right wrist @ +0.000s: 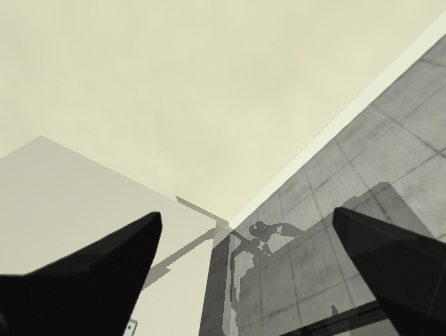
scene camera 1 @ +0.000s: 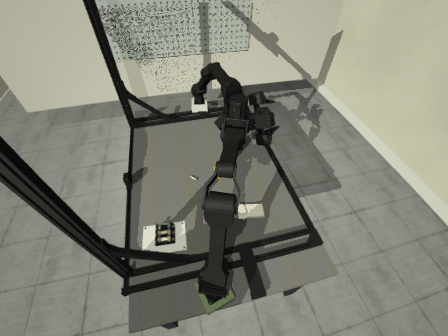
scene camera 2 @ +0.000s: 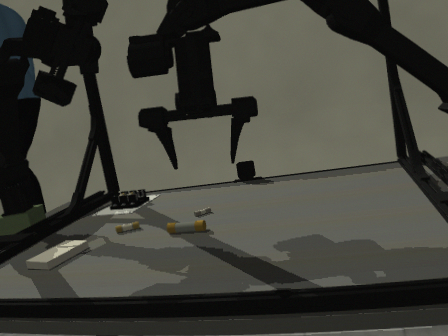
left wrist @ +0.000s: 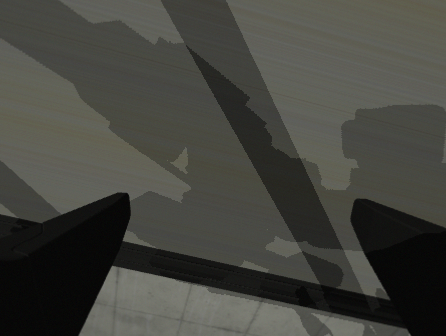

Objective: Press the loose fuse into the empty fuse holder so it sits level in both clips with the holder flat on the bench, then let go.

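Places are measured from the left arm's base along level axes (x ahead, y left, z up), in centimetres.
Where they show: left gripper, fingertip midpoint: (scene camera 2: 204, 166) (left wrist: 241, 206); right gripper, fingertip midpoint: (right wrist: 246, 217) (scene camera 1: 277, 114) (scene camera 2: 54, 45); left arm's base at its link origin: (scene camera 1: 199, 101); right arm's base at its link origin: (scene camera 1: 214, 290) (scene camera 2: 17, 211).
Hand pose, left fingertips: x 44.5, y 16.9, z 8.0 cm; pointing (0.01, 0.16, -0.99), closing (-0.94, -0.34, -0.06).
Note:
Things, the pixels of their top centre, and the offset from my left fingertips. "*": a spot on its surface instead.
- dark fuse holder block at its top centre: (scene camera 2: 124, 193) (scene camera 1: 162, 234) dx +42.3, dy -33.5, dz -11.0 cm
- white plate at a spot on its surface: (scene camera 1: 148, 242) * dx +43.7, dy -39.7, dz -14.3 cm
- large gold-capped fuse at its top centre: (scene camera 2: 185, 221) dx +11.3, dy -10.1, dz -12.4 cm
- smaller gold-capped fuse at its top centre: (scene camera 2: 126, 224) dx +27.3, dy -12.2, dz -13.1 cm
- small silver-capped fuse at its top centre: (scene camera 2: 202, 209) (scene camera 1: 193, 177) dx +13.1, dy -21.5, dz -13.5 cm
- pale block at its top centre: (scene camera 2: 57, 250) (scene camera 1: 250, 210) dx +33.6, dy +3.0, dz -13.0 cm
A dark fuse holder block (scene camera 1: 165, 234) (scene camera 2: 129, 198) with metal clips sits on a white plate (scene camera 1: 148, 242). Which slot is empty is too small to tell. Loose fuses lie apart on the bench: a large gold-capped fuse (scene camera 2: 186, 226), a smaller gold-capped fuse (scene camera 2: 128, 227) and a small silver-capped fuse (scene camera 1: 194, 177) (scene camera 2: 202, 212). My left gripper (scene camera 2: 204, 166) (left wrist: 241, 206) is open and empty, pointing down above the bench. My right gripper (scene camera 1: 273, 116) (right wrist: 246, 217) is open and empty, held high and facing the walls; it is partly shown at scene camera 2's upper left.
A pale block (scene camera 1: 250, 210) (scene camera 2: 57, 254) lies on the bench, to the right of the holder in scene camera 1. A black cube (scene camera 2: 245, 170) stands at the far edge. Black frame rails (left wrist: 200, 272) border the bench. The right arm covers part of the bench in scene camera 1.

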